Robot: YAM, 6 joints.
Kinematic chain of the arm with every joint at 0, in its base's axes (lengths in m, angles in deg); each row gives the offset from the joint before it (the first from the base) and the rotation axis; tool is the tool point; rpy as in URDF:
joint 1: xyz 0 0 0.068 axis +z
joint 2: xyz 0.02 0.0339 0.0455 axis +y
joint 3: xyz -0.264 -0.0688 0 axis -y
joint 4: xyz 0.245 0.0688 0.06 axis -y
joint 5: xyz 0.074 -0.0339 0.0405 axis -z
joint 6: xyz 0.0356 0 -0.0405 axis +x
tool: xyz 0 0 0 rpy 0 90 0
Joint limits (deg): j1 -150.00..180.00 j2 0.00..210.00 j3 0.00..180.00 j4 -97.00..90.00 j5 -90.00..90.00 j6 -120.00..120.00
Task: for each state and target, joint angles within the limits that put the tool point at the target. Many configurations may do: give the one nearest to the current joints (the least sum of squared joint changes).
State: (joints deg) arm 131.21 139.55 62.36 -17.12 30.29 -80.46
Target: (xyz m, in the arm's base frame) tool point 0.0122 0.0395 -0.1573
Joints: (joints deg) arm 107.45 187.06 45.29 -15.07 41.27 -80.46
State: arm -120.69 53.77 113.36 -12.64 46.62 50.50
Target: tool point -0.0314 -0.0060 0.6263
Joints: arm -118.34 52.60 108.93 -14.87 44.13 50.50
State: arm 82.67 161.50 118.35 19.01 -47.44 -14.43
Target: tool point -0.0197 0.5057 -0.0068
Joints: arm 89.07 152.64 95.32 12.41 -51.69 -14.43
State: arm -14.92 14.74 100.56 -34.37 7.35 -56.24
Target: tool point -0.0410 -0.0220 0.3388
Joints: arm 9.40 0.00 54.35 -59.08 24.93 -56.24
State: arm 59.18 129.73 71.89 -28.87 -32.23 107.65
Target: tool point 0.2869 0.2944 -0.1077
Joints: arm 43.36 159.08 88.83 -17.08 -28.66 107.65
